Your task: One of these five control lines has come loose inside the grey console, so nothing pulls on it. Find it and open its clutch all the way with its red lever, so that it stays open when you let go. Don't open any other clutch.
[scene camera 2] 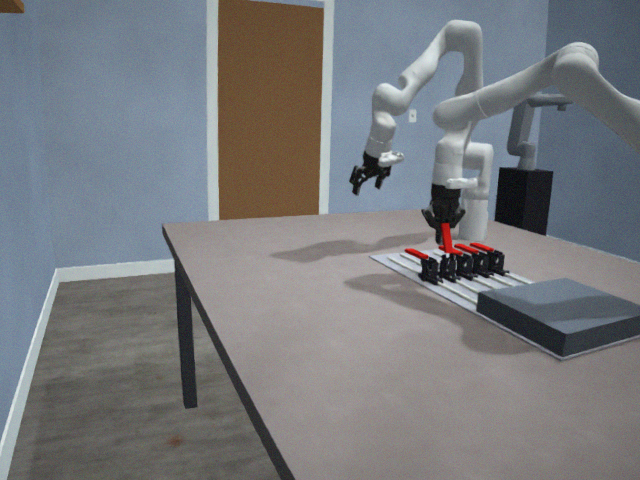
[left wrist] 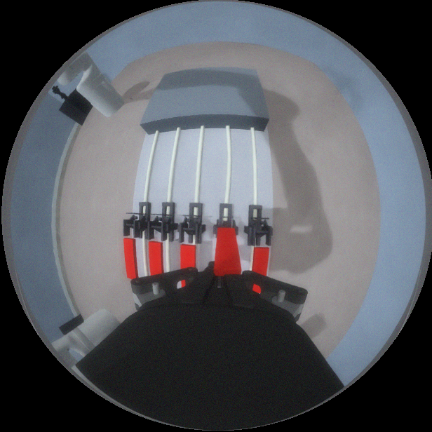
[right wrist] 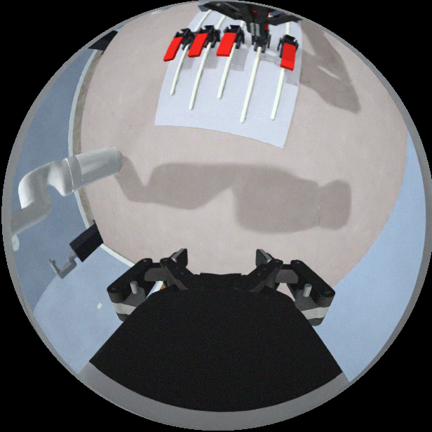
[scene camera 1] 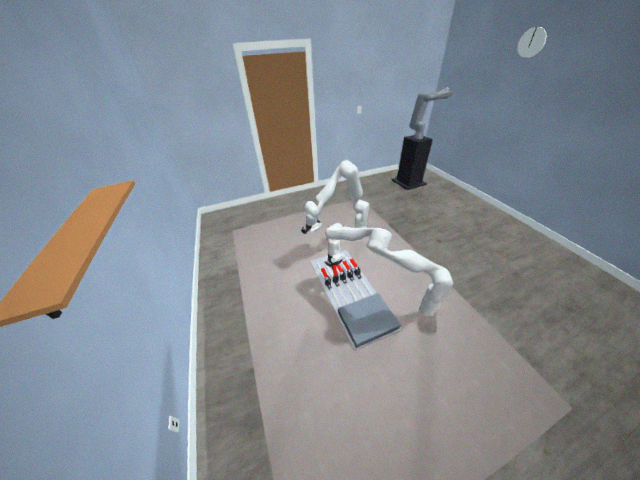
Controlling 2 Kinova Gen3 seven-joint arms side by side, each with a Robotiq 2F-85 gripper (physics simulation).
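Where they show: left gripper, fingertip midpoint: (scene camera 2: pixel 440 244) (scene camera 1: pixel 333 269); right gripper, fingertip midpoint: (scene camera 2: pixel 366 191); left arm's base, link origin: (scene camera 1: pixel 426 309); right arm's base, link origin: (scene camera 2: pixel 471 237).
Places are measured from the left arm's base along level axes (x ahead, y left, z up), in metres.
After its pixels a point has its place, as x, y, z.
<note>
The grey console (scene camera 1: pixel 368 315) @(0.369, -0.025, 0.047) (scene camera 2: pixel 563 302) @(0.382, -0.017, 0.047) (left wrist: pixel 210 97) has five pale lines running through black clutches. One red lever (scene camera 1: pixel 335 271) @(0.479, -0.348, 0.099) (scene camera 2: pixel 446 237) @(0.485, -0.350, 0.107) (left wrist: pixel 227 252), second from the right in the left wrist view, stands steeply raised; the other four lie low, pointing away from the console. Its line (left wrist: pixel 229 165) (right wrist: pixel 251 85) looks slightly bowed near the console; slackness cannot be told. My left gripper (scene camera 1: pixel 333 262) @(0.481, -0.385, 0.079) (scene camera 2: pixel 439 239) @(0.481, -0.385, 0.079) (left wrist: pixel 220 264) is shut, its tips close behind the raised lever, on the side away from the console; contact is unclear. My right gripper (scene camera 1: pixel 309 229) @(0.573, -0.729, 0.170) (scene camera 2: pixel 367 187) @(0.573, -0.729, 0.170) (right wrist: pixel 221 256) is open and empty, high above the table.
The console and clutches share a pale base plate (right wrist: pixel 200 120) on the table (scene camera 2: pixel 361 387) @(0.861, 0.122, 0.000). The other low levers (left wrist: pixel 188 255) (left wrist: pixel 260 260) stand close on both sides of the raised one. A grey arm on a black pedestal (scene camera 1: pixel 413 161) (scene camera 2: pixel 523 198) stands beyond the table.
</note>
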